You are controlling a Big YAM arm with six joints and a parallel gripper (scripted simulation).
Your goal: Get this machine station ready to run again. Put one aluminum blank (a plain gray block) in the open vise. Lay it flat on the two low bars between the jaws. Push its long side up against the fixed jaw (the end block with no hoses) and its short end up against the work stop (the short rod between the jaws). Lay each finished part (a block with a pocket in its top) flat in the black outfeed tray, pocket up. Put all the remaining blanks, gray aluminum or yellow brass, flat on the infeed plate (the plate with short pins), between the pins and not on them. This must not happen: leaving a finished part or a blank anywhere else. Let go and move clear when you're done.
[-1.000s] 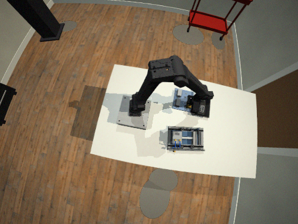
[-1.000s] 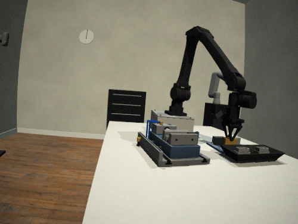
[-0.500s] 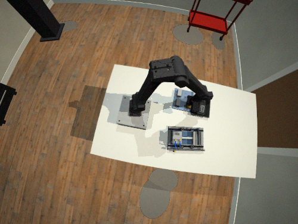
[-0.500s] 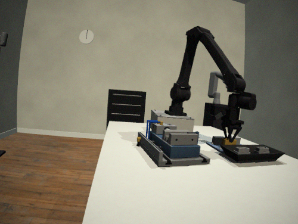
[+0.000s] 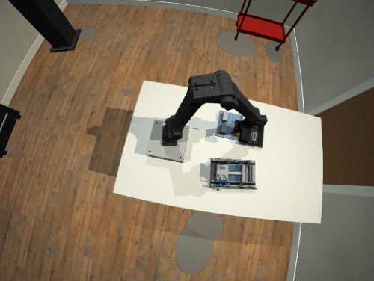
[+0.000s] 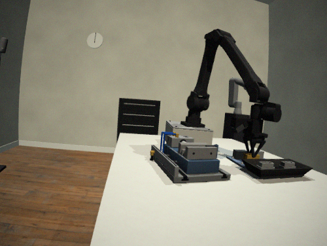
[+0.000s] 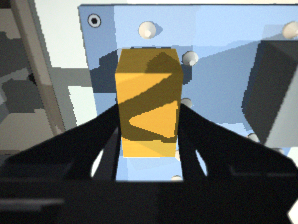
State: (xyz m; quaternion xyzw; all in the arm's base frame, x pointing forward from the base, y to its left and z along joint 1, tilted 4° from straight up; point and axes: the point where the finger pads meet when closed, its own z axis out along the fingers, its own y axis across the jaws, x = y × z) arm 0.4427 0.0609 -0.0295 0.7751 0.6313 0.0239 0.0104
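Right now the yellow brass blank is 20 mm below my hand. Also, from my hand: infeed plate 50 mm to the left, 40 mm below, 40 mm behind; dark rod 240 mm to the right, 40 mm ahead, 40 mm above; gray blank 90 mm behind, 20 mm to the left, 20 mm below.
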